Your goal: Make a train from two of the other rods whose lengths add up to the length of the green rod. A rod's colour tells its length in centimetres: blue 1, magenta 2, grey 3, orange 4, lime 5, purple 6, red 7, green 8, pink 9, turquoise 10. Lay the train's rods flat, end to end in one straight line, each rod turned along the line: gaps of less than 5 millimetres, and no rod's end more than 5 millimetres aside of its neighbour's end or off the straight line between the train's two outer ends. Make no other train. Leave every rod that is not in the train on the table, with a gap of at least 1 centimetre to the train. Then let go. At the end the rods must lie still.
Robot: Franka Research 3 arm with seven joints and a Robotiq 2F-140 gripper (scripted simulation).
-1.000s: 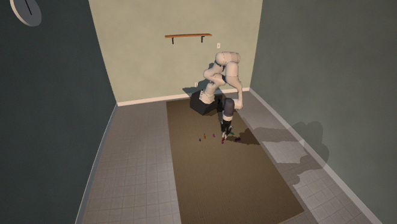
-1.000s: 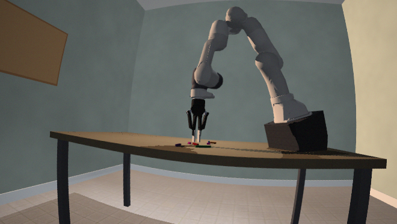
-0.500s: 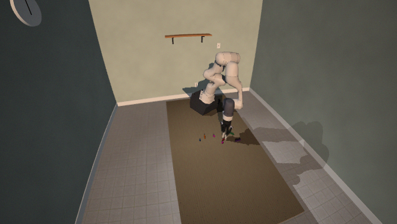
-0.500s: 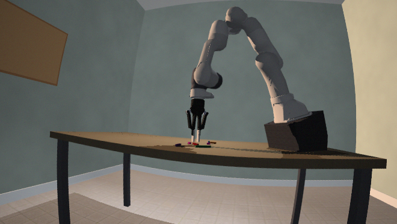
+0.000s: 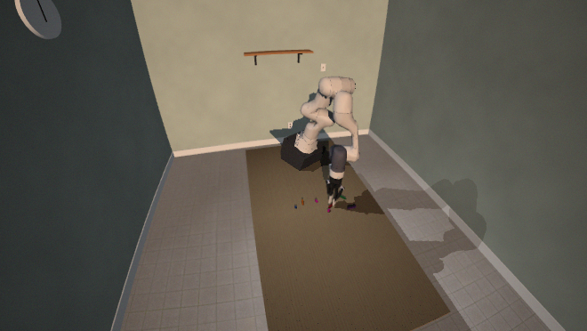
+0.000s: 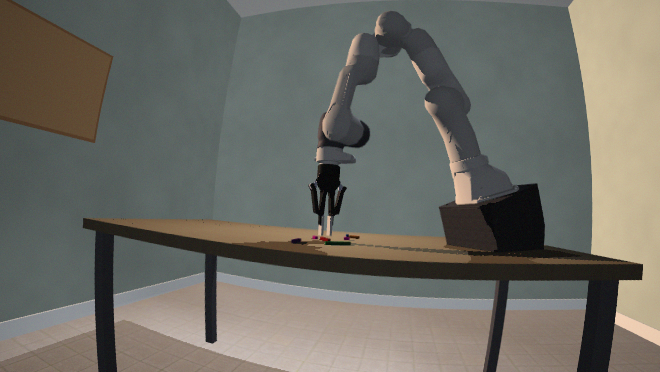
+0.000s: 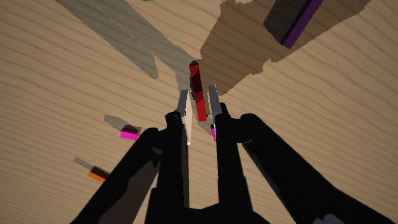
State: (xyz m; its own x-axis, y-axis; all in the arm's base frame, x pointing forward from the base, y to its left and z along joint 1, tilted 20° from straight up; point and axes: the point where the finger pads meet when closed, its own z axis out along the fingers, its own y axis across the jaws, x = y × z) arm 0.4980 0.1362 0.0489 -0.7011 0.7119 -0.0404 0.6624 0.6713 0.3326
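My hand is 50 mm above the red rod. Also, from my hand: orange rod 40 mm behind, 200 mm to the right, 50 mm below; then purple rod 30 mm ahead, 130 mm to the left, 50 mm below; then green rod 80 mm behind, 80 mm to the left, 50 mm below.
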